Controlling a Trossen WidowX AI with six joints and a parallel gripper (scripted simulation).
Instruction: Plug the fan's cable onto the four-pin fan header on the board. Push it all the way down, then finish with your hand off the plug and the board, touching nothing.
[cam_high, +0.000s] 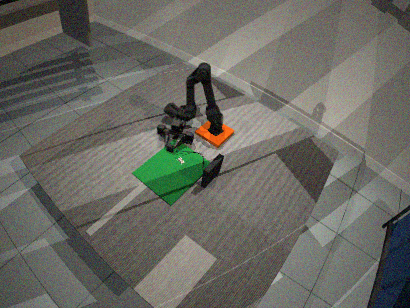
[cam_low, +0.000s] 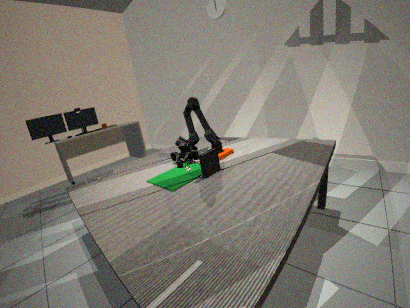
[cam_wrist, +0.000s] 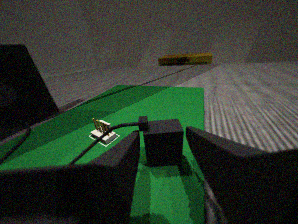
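Right now my gripper tip is 10 mm above the dark plug. The rest, counted from my gripper tip: pale four-pin header (80 mm to the left, 30 mm below); green board (50 mm ahead, 90 mm to the left, 50 mm below); dark fan (40 mm behind, 230 mm to the left, 30 mm above).
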